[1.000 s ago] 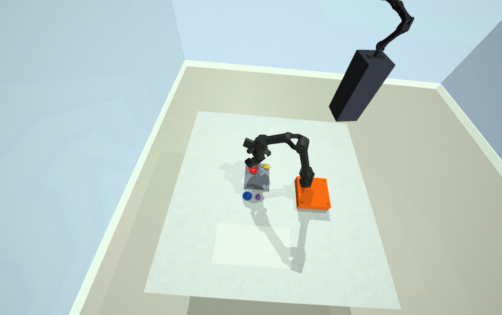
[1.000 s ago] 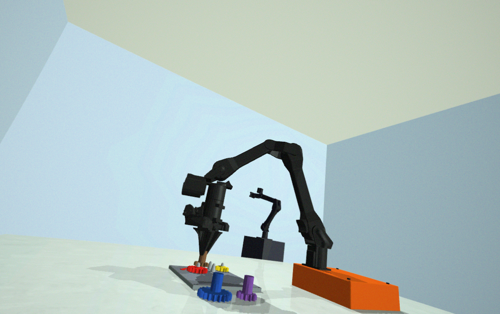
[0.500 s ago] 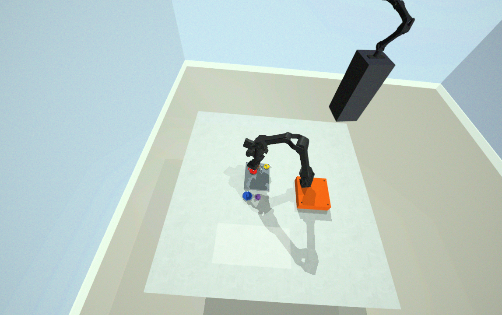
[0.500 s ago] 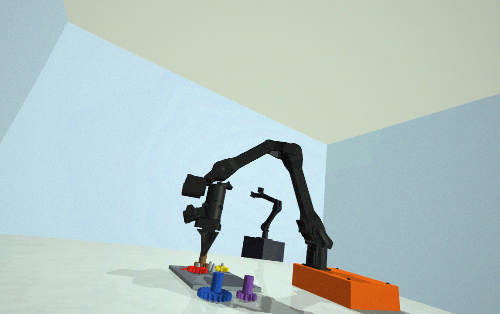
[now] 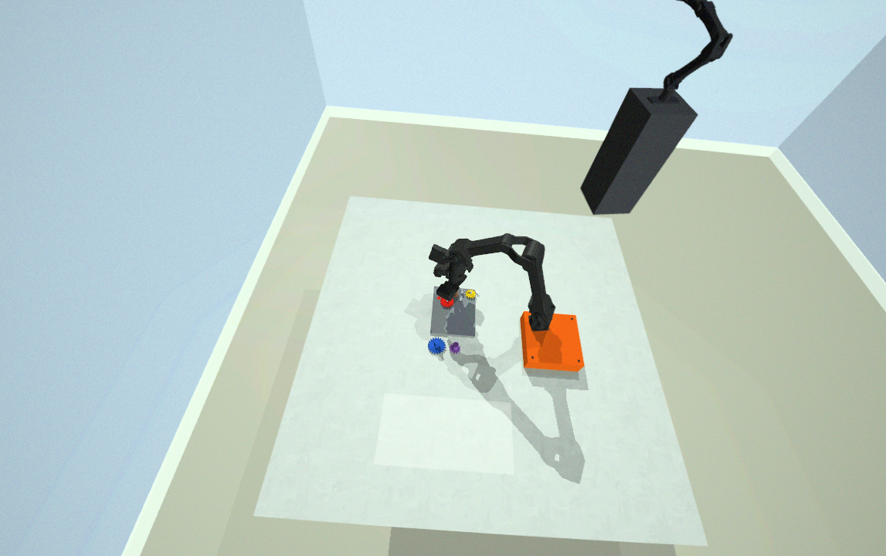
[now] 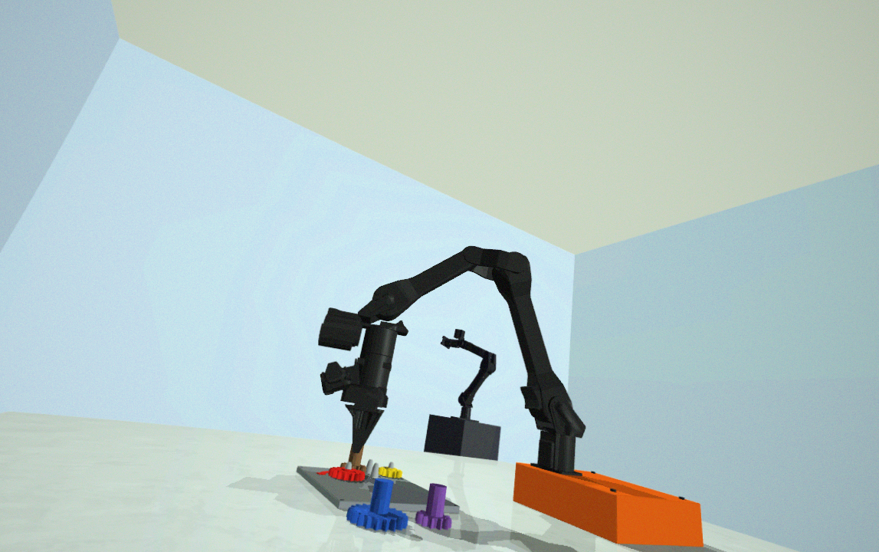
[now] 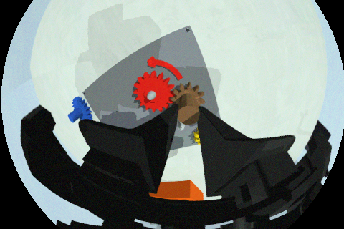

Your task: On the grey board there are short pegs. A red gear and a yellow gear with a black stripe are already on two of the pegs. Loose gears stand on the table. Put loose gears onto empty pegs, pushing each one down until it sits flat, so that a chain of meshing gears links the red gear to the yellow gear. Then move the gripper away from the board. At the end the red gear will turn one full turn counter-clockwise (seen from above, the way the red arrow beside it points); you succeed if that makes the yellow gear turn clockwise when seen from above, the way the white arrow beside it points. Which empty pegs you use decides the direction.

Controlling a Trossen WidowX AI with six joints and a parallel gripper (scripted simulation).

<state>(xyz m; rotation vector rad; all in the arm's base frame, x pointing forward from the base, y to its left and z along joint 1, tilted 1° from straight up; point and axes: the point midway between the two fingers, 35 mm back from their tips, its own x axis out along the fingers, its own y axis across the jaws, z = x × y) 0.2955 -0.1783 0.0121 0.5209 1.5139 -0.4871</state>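
Now: the brown gear 10 mm below my gripper tip. Round my gripper tip: blue gear: 210 mm to the left, 90 mm ahead, 20 mm below; yellow gear: 70 mm behind, 20 mm below; red gear: 30 mm to the left, 30 mm ahead, 20 mm below.
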